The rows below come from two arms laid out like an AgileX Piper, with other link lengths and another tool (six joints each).
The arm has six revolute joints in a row. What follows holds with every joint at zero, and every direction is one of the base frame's. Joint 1 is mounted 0.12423 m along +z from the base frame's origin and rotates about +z. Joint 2 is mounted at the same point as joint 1 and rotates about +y. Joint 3 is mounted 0.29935 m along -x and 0.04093 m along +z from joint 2 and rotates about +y. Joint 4 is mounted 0.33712 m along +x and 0.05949 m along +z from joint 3 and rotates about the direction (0.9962, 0, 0.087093). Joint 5 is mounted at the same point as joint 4 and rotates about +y. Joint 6 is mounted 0.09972 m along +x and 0.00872 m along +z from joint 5 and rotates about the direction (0.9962, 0, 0.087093). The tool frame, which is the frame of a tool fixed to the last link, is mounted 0.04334 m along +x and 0.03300 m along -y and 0.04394 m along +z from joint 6; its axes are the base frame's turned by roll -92.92, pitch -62.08 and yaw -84.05 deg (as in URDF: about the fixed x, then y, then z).
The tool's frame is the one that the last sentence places.
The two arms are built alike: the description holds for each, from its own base.
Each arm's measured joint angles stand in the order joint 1, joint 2, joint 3, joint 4, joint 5, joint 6.
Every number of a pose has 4 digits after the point. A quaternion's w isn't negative.
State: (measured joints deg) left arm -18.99 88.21 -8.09 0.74 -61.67 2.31; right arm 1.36 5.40 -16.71 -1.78 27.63 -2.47
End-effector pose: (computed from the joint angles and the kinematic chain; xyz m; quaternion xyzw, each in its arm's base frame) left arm 0.2714 -0.1320 0.1060 -0.7484 0.3285 -0.5708 0.0793; right arm 0.1775 -0.0280 0.3302 -0.7949 0.1473 -0.5710 0.1429
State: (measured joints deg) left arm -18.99 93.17 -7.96 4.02 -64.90 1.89; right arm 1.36 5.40 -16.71 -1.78 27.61 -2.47
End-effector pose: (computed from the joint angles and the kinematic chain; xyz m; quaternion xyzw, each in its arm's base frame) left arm 0.2637 -0.1380 0.0881 -0.7471 0.3537 -0.5592 0.0637; right arm 0.1775 -0.0280 0.3303 -0.7948 0.1472 -0.5711 0.1430
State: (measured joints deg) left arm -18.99 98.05 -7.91 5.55 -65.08 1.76; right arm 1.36 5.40 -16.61 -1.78 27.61 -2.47
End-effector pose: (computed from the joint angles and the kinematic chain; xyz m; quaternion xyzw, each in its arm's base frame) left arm 0.2572 -0.1398 0.0634 -0.7628 0.3734 -0.5253 0.0530; right arm 0.1778 -0.0280 0.3295 -0.7953 0.1474 -0.5704 0.1428
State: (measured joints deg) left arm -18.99 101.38 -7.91 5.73 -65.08 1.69; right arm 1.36 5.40 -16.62 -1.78 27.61 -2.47
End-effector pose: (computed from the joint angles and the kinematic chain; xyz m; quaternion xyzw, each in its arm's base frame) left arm 0.2531 -0.1389 0.0468 -0.7760 0.3804 -0.5007 0.0489; right arm 0.1778 -0.0280 0.3296 -0.7952 0.1473 -0.5705 0.1428
